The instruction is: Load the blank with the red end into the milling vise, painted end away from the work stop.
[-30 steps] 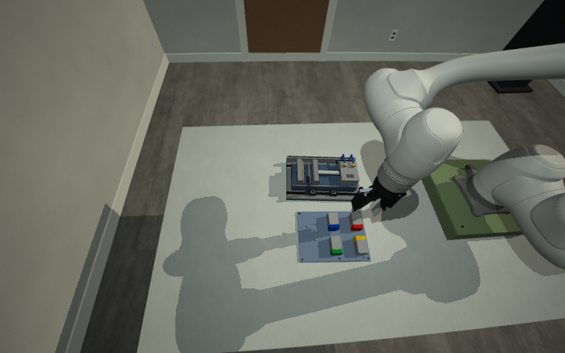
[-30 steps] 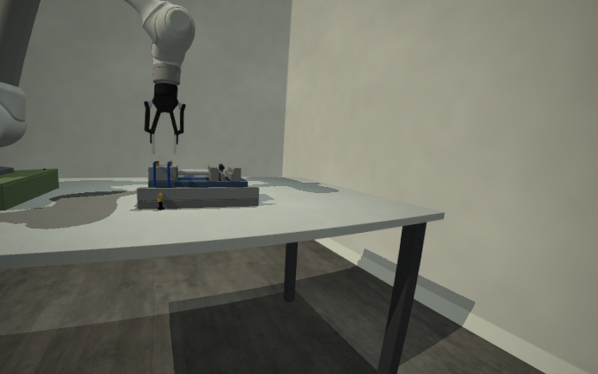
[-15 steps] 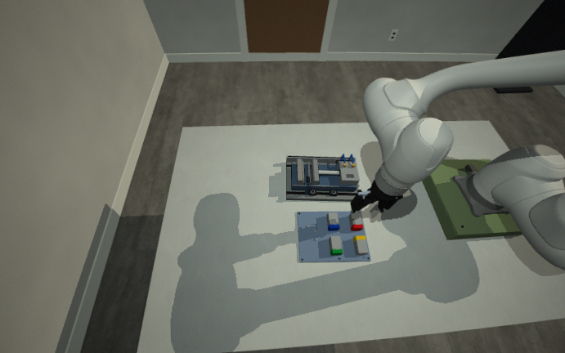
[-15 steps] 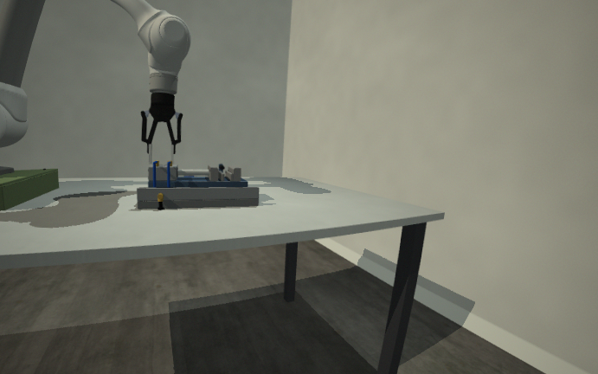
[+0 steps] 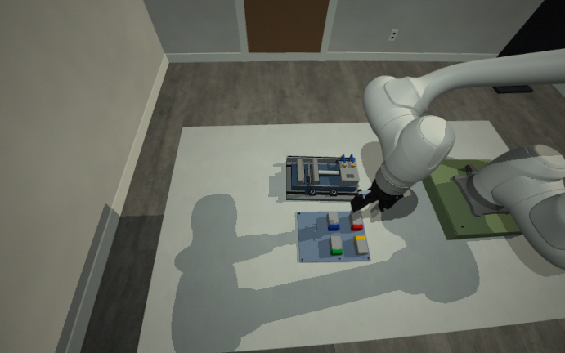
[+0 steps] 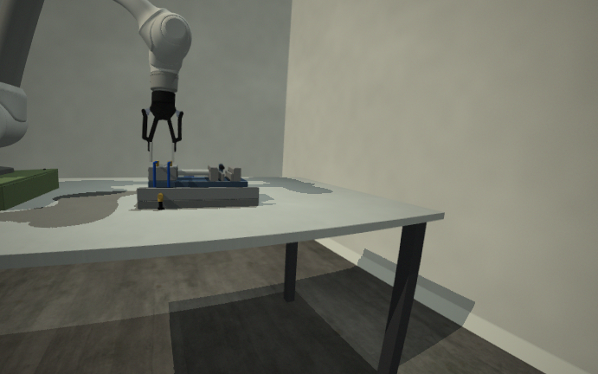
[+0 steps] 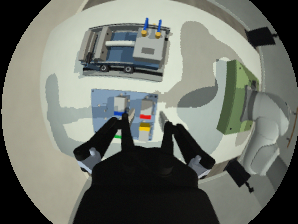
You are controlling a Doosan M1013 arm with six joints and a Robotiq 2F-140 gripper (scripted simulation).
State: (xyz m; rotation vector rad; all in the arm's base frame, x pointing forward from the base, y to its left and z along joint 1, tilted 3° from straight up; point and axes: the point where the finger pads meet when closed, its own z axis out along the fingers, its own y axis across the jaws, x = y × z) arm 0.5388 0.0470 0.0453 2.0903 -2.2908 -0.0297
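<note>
The red-ended blank lies 100 mm below my hand. The rest, counted from my hand: yellow-ended blank (100 mm below, 90 mm to the left, 10 mm ahead); blue-ended blank (100 mm below, 90 mm ahead, 10 mm to the right); green-ended blank (100 mm below, 100 mm ahead, 80 mm to the left).
</note>
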